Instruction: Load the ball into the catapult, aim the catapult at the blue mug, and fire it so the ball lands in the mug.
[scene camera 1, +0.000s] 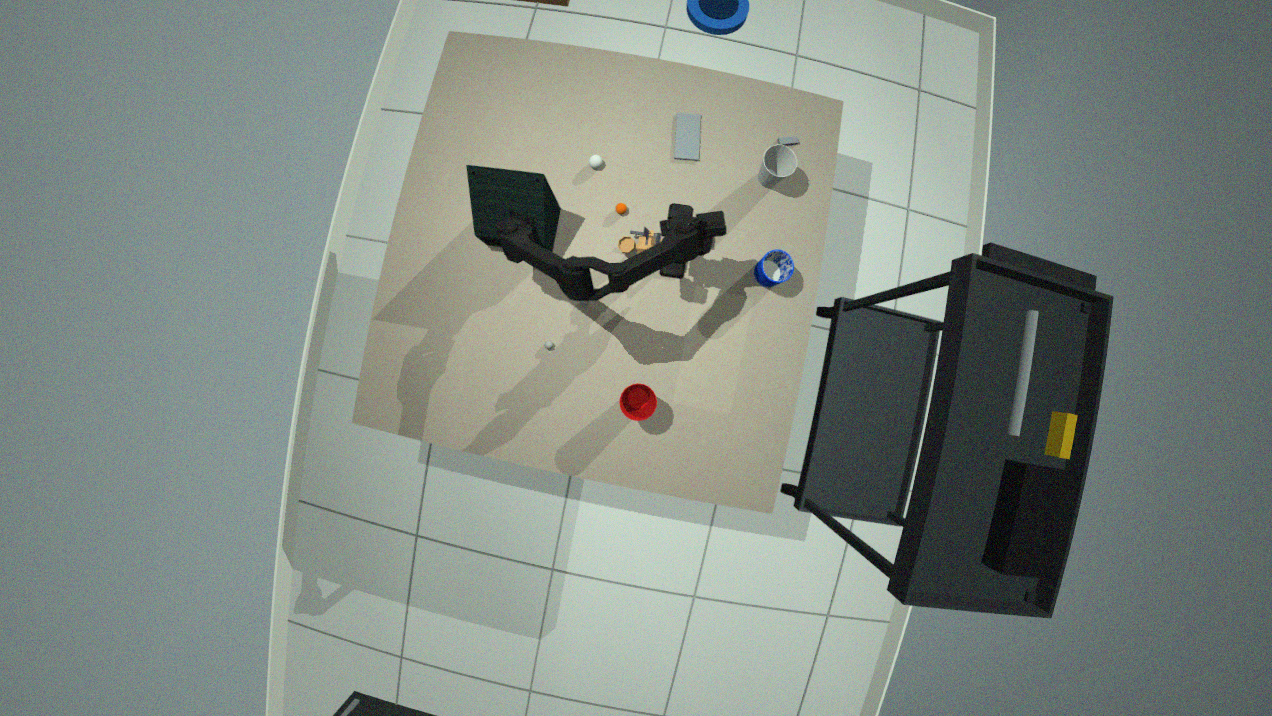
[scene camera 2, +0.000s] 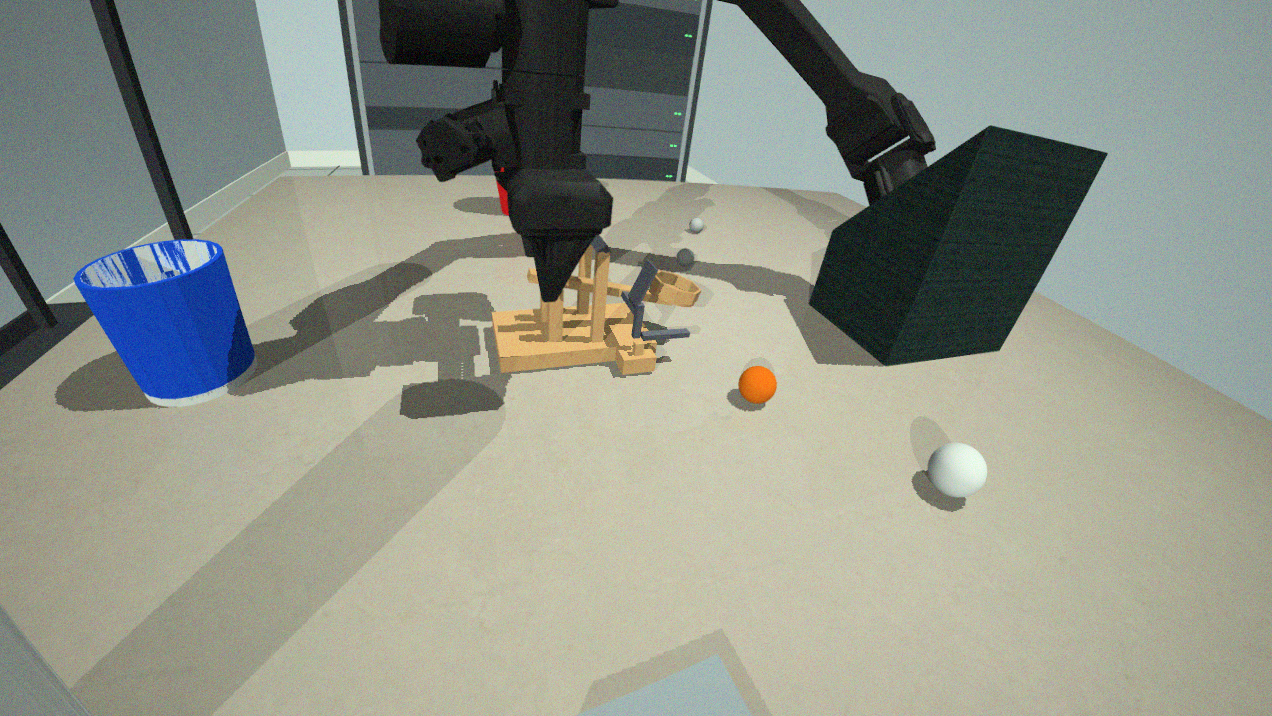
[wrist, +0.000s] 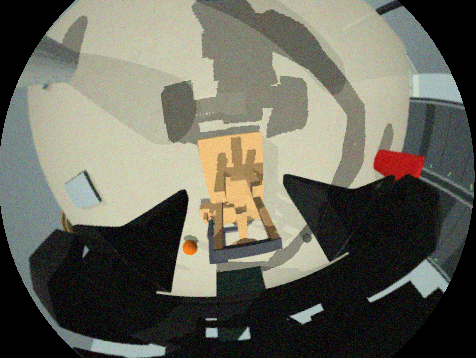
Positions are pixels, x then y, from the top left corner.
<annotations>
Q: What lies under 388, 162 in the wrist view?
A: A red mug.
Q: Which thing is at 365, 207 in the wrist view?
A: My gripper.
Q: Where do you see a white mug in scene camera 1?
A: At 779, 161
</annotations>
